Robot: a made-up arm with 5 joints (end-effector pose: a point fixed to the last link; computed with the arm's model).
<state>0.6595 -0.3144 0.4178 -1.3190 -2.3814</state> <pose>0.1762 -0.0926 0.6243 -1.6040 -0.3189 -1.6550</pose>
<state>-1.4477 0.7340 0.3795 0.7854 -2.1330</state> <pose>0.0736 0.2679 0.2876 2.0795 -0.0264 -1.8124</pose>
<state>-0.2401 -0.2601 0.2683 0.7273 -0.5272</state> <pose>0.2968 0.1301 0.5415 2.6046 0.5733 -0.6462</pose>
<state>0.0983 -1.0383 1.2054 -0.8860 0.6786</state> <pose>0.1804 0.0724 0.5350 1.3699 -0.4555 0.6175</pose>
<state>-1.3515 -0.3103 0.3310 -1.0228 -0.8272</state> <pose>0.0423 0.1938 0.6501 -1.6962 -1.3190 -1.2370</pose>
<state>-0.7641 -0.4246 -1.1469 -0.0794 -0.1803</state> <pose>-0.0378 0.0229 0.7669 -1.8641 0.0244 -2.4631</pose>
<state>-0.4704 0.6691 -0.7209 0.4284 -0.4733</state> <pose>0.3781 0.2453 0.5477 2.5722 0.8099 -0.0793</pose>
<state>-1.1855 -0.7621 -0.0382 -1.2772 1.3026</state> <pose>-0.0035 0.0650 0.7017 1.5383 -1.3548 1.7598</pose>
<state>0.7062 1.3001 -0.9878 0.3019 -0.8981</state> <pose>0.4043 -0.2473 0.3935 -2.7855 1.0032 0.5655</pose>
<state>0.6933 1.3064 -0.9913 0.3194 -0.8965</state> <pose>0.4078 -0.2426 0.3902 -2.7838 0.9811 0.5951</pose>
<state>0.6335 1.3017 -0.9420 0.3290 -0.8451</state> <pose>0.4220 -0.2172 0.3790 -2.8371 0.8688 0.7062</pose>
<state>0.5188 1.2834 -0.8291 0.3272 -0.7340</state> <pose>0.4425 -0.1651 0.3587 2.9372 -0.6274 -0.9047</pose>
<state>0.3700 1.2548 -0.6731 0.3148 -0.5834</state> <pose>0.4550 -0.0937 0.3338 2.7931 -0.2461 -1.0487</pose>
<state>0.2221 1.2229 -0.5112 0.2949 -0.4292</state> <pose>0.4508 -0.0226 0.3108 2.6009 0.1180 -1.1312</pose>
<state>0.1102 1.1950 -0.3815 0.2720 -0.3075</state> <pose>0.4368 0.0290 0.2953 2.4275 0.3785 -1.1540</pose>
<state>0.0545 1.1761 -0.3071 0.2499 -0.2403</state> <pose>0.4260 0.0534 0.2887 2.3313 0.5038 -1.1462</pose>
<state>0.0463 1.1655 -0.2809 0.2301 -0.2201</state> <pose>0.4233 0.0572 0.2887 2.3119 0.5254 -1.1295</pose>
